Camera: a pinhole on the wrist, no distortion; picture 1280 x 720 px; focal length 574.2 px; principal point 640.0 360.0 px. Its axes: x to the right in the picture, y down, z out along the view. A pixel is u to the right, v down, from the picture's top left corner.
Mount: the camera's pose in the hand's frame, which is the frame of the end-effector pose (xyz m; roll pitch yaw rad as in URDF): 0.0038 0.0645 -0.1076 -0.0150 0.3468 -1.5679
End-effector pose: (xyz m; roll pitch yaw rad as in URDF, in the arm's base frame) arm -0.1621 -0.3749 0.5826 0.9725 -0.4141 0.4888
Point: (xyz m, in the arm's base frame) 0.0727 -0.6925 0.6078
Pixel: 779.2 418.6
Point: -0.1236 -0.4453 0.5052
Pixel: 995.3 242.6
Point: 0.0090 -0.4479 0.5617
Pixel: 927.6 569.0
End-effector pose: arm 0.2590 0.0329 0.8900 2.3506 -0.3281 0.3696
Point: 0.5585 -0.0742 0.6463
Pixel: 604.0 520.3
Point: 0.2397 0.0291 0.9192
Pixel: 719.6 270.1
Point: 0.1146 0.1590 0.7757
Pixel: outside the picture
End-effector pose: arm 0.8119 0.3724 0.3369 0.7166 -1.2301 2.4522
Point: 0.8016 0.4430 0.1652
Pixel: outside the picture
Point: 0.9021 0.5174 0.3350
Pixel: 916.8 354.4
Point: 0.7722 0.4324 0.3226
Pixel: 1147.2 379.9
